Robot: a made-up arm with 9 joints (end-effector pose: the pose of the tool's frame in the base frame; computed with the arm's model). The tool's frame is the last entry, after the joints.
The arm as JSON. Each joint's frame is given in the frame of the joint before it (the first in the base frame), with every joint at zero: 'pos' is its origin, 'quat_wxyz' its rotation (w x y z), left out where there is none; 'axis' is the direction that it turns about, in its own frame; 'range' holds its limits. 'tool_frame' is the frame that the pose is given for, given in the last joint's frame.
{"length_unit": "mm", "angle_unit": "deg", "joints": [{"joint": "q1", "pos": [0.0, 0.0, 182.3], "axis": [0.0, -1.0, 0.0], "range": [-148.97, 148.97]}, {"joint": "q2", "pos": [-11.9, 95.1, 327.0], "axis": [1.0, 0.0, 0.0], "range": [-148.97, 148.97]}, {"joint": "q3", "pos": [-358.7, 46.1, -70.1], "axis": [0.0, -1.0, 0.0], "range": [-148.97, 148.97]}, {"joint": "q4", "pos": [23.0, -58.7, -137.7], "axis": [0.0, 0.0, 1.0], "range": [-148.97, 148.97]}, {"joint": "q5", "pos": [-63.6, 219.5, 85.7], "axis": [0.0, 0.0, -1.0], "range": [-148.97, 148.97]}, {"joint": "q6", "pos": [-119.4, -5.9, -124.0], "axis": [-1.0, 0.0, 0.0], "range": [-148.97, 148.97]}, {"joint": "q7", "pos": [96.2, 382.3, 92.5], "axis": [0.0, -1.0, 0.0], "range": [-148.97, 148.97]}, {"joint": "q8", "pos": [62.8, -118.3, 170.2], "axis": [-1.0, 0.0, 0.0], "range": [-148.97, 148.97]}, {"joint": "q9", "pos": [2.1, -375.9, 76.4], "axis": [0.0, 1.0, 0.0], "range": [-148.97, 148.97]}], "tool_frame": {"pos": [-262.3, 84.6, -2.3]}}
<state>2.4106 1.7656 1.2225 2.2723 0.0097 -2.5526 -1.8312 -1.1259 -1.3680</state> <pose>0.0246 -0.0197 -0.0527 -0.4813 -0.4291 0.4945 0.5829</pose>
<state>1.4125 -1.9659 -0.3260 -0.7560 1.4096 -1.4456 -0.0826 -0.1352 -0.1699</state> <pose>-0.0103 -0.3202 -0.2349 0.2374 0.9279 0.0606 0.2810</pose>
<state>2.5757 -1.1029 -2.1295 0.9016 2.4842 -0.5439 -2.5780 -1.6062 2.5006</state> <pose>0.2869 0.4035 -0.0446 -0.2188 0.4636 -0.7415 0.4329</pose>
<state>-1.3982 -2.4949 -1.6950 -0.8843 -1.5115 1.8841 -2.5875 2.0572 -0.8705</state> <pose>0.6348 -0.3525 1.1180 0.0268 -0.3976 0.6423 0.6547</pose>
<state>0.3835 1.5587 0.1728 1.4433 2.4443 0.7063 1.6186 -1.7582 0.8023</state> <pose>-0.4610 0.4058 0.1754 0.6163 -0.4408 0.3157 0.5711</pose>
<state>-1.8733 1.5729 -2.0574 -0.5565 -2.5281 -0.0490 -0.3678 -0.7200 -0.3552</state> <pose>0.4553 0.2520 0.5340 -0.8233 0.1639 0.0627 0.5397</pose>
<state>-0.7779 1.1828 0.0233 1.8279 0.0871 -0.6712 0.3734 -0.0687 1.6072</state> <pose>0.0571 -0.1426 0.4271 0.3373 0.2128 0.8468 0.3520</pose>
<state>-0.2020 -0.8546 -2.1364 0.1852 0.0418 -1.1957 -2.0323 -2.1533 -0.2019</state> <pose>-0.0311 -0.0023 0.3643 -0.0398 -0.0765 0.7173 0.6914</pose>
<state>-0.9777 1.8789 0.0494 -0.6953 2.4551 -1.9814 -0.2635 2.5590 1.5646</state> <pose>0.4734 -0.4122 0.8883 -0.1432 -0.3802 0.3077 0.8604</pose>
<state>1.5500 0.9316 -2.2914 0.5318 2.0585 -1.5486 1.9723 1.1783 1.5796</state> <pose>-0.7930 0.6763 0.1064 0.4205 -0.0442 -0.7568 0.4985</pose>
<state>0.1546 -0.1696 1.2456 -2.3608 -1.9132 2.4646 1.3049 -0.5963 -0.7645</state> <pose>-0.1892 -0.1161 0.5807 -0.7846 -0.4366 0.2993 0.3229</pose>
